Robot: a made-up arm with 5 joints.
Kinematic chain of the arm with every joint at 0, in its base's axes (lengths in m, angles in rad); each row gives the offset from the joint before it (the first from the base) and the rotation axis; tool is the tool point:
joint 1: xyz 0 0 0.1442 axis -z
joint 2: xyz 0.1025 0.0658 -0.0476 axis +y
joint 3: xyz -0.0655 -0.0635 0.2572 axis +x
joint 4: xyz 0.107 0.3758 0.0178 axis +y
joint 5: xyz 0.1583 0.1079 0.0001 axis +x
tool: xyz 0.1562 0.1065 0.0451
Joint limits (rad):
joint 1: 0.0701..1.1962
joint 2: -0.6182..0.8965
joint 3: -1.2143..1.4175
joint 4: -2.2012..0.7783
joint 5: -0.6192..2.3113
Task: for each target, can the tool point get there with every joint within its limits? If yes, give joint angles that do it. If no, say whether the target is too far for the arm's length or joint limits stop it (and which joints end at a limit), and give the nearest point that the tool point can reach.
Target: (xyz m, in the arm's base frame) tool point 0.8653 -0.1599 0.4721
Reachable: yes | joints 0.4518 0.6576 0.9416 0.0502 0.6899
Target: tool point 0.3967 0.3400 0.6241
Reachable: yes | joints 1.1106 -0.4871 -0.0729 -1.2144 1.2046
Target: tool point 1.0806 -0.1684 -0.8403
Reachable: no: too far | nearest point 0.6103 -0.0920 -0.1939 | short by 0.803 m
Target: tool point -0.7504 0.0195 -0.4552
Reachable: no: joint limits stop it (at a limit: joint 1, joint 2, joint 3, joint 4, joint 5) | nearest point -0.0384 0.0063 -0.3337 | short by 0.722 m
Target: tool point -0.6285 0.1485 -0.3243
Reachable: no: joint limits stop it (at a limit: joint 1, joint 2, joint 4, joint 5) | nearest point -0.0322 0.0635 -0.3320 | short by 0.602 m
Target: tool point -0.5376 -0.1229 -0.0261
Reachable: no: joint limits stop it (at a limit: joint 2, joint 3, joint 4) | nearest point -0.4727 -0.1081 0.5342 | short by 0.564 m
